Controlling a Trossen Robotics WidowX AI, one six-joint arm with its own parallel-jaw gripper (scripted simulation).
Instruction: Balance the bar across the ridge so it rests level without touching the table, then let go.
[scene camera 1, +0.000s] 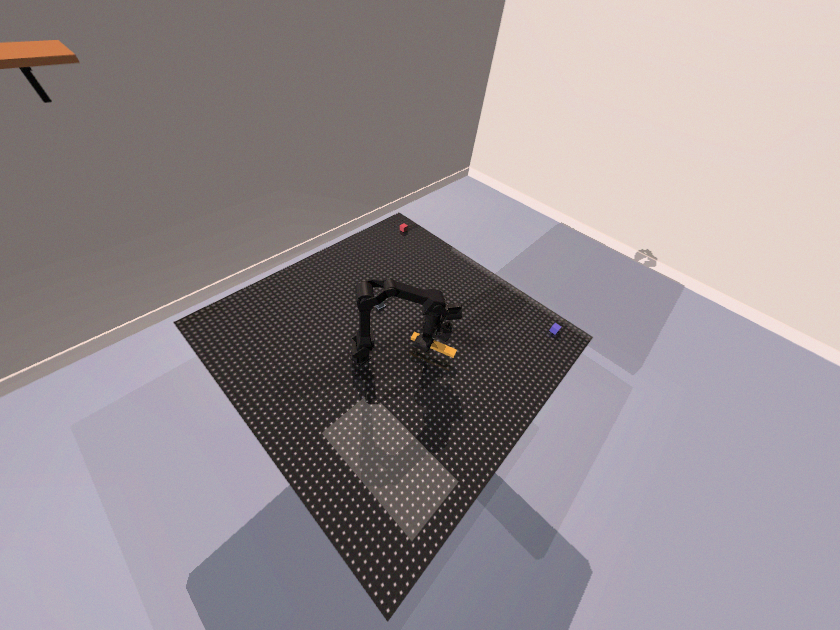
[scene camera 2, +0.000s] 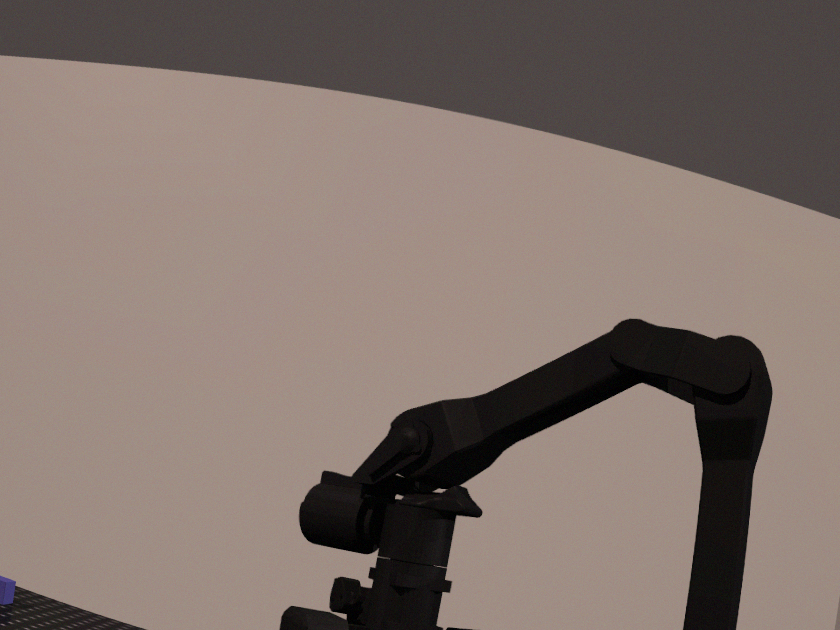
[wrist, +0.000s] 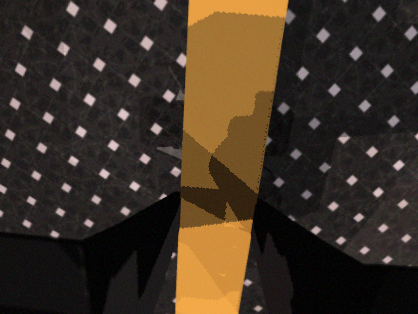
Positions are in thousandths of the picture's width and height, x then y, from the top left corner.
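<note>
Scene camera 1 shows the gripper (scene camera 1: 509, 544). In the wrist view the gripper (wrist: 518, 648) is visible too, and it holds an orange bar (wrist: 554, 196). In scene camera 2 the orange bar is out of frame.
</note>
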